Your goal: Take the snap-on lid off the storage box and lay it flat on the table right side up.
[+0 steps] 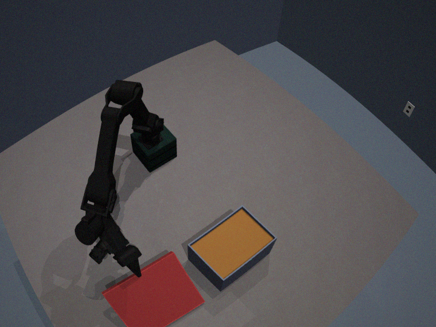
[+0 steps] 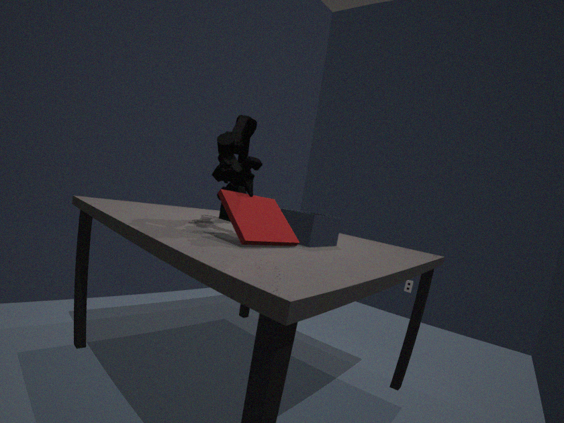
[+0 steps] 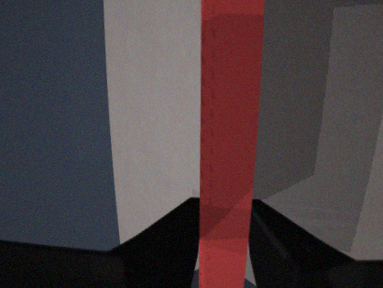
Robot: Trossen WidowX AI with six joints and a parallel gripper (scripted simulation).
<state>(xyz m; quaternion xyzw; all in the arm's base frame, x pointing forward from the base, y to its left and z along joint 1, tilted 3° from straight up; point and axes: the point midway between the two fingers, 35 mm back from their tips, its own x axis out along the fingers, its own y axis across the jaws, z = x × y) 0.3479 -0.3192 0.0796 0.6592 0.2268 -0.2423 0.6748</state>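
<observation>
The red lid lies 6 cm ahead of my gripper tip, 1 cm to the right of it and 5 cm below it. Also, from my gripper tip: storage box: 7 cm ahead, 27 cm to the left, 7 cm below.
</observation>
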